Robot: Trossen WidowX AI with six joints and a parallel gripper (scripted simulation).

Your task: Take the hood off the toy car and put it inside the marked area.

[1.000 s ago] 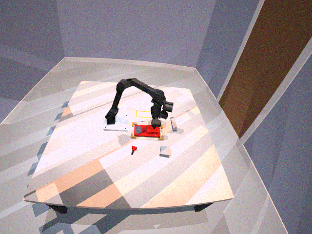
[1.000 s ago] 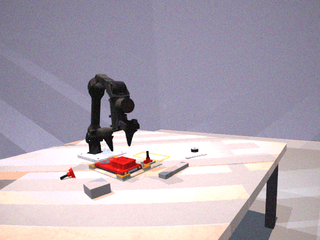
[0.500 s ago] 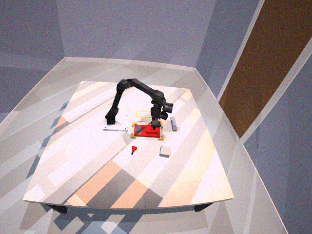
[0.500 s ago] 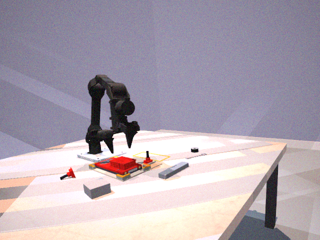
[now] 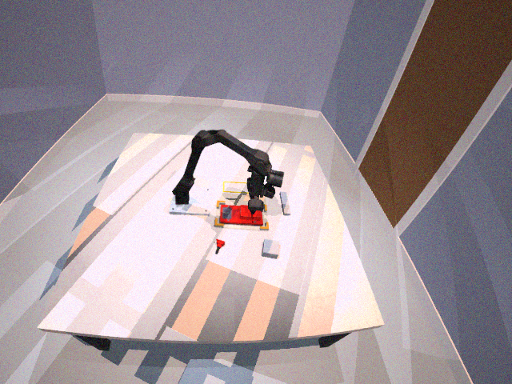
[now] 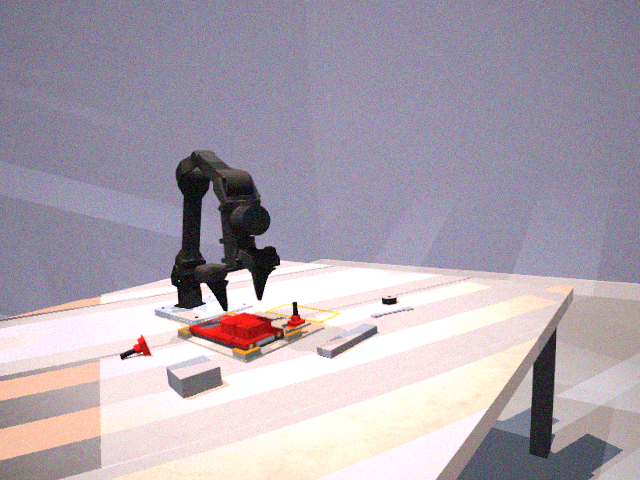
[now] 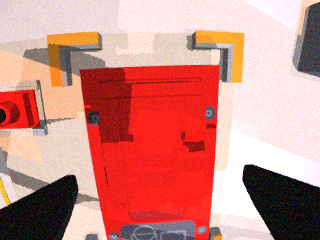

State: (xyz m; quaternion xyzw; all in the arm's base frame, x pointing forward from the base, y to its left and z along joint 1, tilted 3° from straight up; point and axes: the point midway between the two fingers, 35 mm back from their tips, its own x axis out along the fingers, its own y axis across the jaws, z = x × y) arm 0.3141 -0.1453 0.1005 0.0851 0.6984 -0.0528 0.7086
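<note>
Now: gripper tip 4 cm above the red hood. Also, from my gripper tip: black wheel: 36 cm to the left, 19 cm ahead, 7 cm below.
</note>
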